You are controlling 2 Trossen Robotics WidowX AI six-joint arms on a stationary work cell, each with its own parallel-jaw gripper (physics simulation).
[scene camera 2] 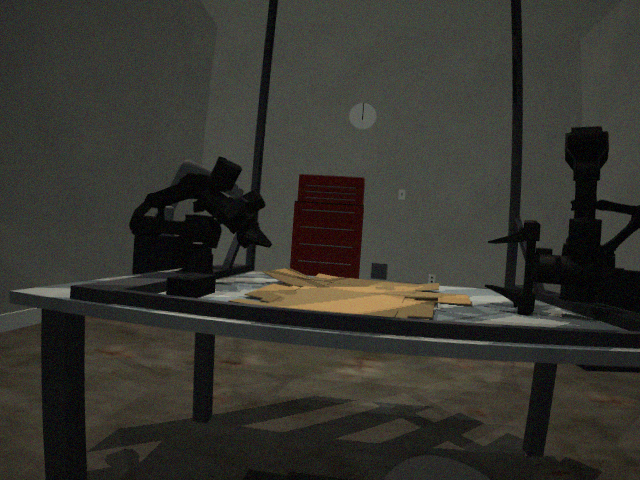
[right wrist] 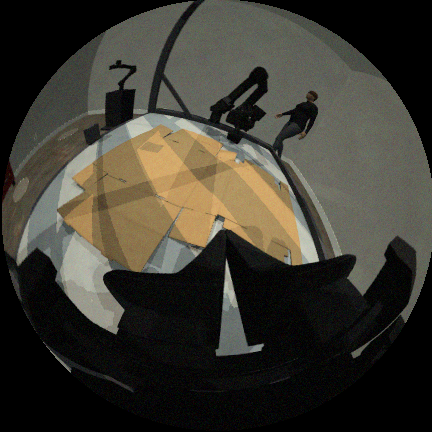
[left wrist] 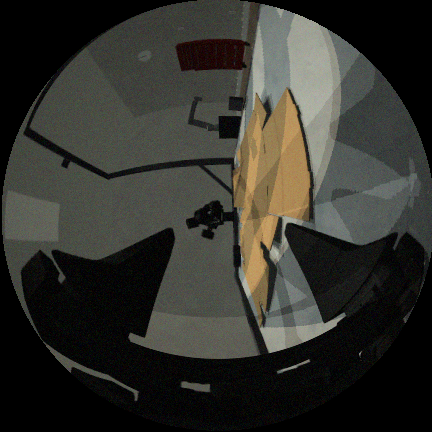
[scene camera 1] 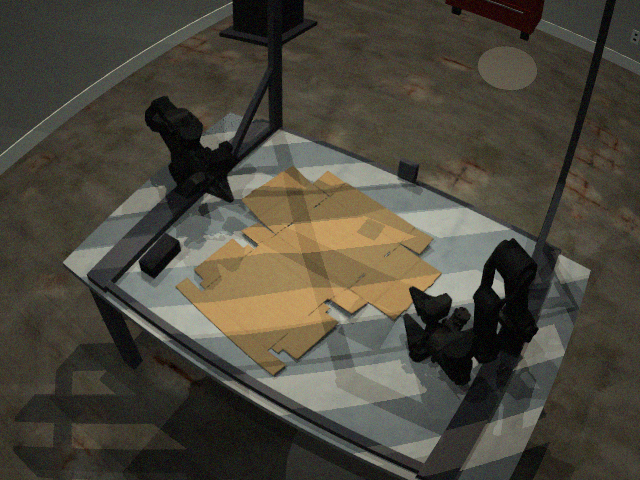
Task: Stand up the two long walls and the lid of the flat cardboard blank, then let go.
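Pixels of known places: left gripper, between the fingertips: [scene camera 2: 486, 263] [right wrist: 233, 122] [left wrist: 230, 231] [scene camera 1: 407, 301]; right gripper, between the fingertips: [scene camera 2: 270, 245] [right wrist: 224, 234] [left wrist: 220, 220] [scene camera 1: 232, 201]; left arm's base, origin of its link: [scene camera 2: 576, 300] [right wrist: 213, 121] [scene camera 1: 509, 342]; right arm's base, origin of its link: [scene camera 2: 196, 271] [left wrist: 232, 216].
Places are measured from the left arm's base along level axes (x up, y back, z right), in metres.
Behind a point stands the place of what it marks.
Observation:
The cardboard blank [scene camera 1: 305, 263] {x -0.013, y -0.520, z -0.036 m} [scene camera 2: 336, 300] {x -0.011, y -0.556, z -0.174 m} [left wrist: 292, 175] {x -0.015, y -0.294, z -0.007 m} [right wrist: 200, 187] {x -0.014, y -0.569, z -0.021 m} lies spread on the table, with its long walls and lid down; some flap edges stand slightly off the table in scene camera 2. My left gripper [scene camera 1: 408, 302] {x 0.074, y -0.250, z -0.073 m} [scene camera 2: 487, 263] {x 0.074, y -0.250, z -0.073 m} [left wrist: 230, 231] {x 0.074, y -0.250, z -0.073 m} is wide open and empty, beside the blank's right-hand edge in scene camera 1, its fingers one above the other. My right gripper [scene camera 1: 231, 199] {x 0.079, y -0.721, z -0.038 m} [scene camera 2: 269, 244] {x 0.079, y -0.721, z -0.038 m} [right wrist: 224, 234] {x 0.079, y -0.721, z -0.038 m} is shut and empty, pointing down above the table by the blank's upper left side in scene camera 1. Neither gripper appears to touch the cardboard.
A black block [scene camera 1: 160, 255] {x 0.016, y -0.806, z -0.229 m} [scene camera 2: 190, 284] {x 0.008, y -0.799, z -0.276 m} sits at the table's left side. A small dark block [scene camera 1: 408, 171] {x 0.016, y -0.452, z 0.357 m} [right wrist: 92, 134] {x 0.010, y -0.465, z 0.357 m} is at the far edge. A frame post [scene camera 1: 275, 77] {x 0.181, y -0.875, z 0.348 m} rises behind the right arm. A person [right wrist: 300, 117] stands beyond the table in the right wrist view.

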